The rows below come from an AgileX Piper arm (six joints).
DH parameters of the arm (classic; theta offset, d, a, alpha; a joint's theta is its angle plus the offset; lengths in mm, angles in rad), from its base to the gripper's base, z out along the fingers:
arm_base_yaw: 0 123 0 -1.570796
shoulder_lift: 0.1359 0 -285 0
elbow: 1.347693 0 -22 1.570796
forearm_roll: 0 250.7 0 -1.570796
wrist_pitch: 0 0 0 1.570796
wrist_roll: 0 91 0 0
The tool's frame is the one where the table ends.
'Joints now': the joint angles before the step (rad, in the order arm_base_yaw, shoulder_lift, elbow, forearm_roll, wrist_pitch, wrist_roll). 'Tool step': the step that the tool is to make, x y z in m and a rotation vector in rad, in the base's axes. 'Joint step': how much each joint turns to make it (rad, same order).
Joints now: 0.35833 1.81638 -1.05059 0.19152 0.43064 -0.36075
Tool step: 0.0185 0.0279 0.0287 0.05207 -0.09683 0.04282
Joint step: 0.04950 0.01652 -0.13393 0.01369 0.00831 0.00001
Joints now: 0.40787 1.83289 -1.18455 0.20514 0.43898 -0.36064
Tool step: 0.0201 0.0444 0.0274 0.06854 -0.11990 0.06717
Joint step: 0.07743 0.06171 -0.17944 0.01421 -0.02039 -0.00060
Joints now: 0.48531 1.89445 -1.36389 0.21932 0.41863 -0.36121
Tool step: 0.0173 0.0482 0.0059 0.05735 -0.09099 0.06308
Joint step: 0.07619 0.11157 -0.17337 0.00939 -0.04679 -0.00036
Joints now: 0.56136 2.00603 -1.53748 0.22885 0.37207 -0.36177
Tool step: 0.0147 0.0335 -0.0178 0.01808 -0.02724 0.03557
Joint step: 0.04267 0.12497 -0.12936 0.00295 -0.02905 -0.00024
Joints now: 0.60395 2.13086 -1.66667 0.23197 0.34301 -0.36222
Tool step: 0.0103 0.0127 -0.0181 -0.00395 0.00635 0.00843
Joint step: 0.00910 0.08005 -0.07059 0.00059 -0.00205 0.00002
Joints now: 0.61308 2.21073 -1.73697 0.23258 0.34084 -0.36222
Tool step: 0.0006 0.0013 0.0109 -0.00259 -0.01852 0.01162
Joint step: 0.00154 -0.00917 -0.02488 -0.01526 0.02096 -0.00032
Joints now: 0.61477 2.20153 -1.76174 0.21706 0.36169 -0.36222
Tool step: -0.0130 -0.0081 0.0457 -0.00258 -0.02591 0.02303
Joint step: 0.00065 -0.10139 -0.00232 -0.02542 0.08560 0.00270
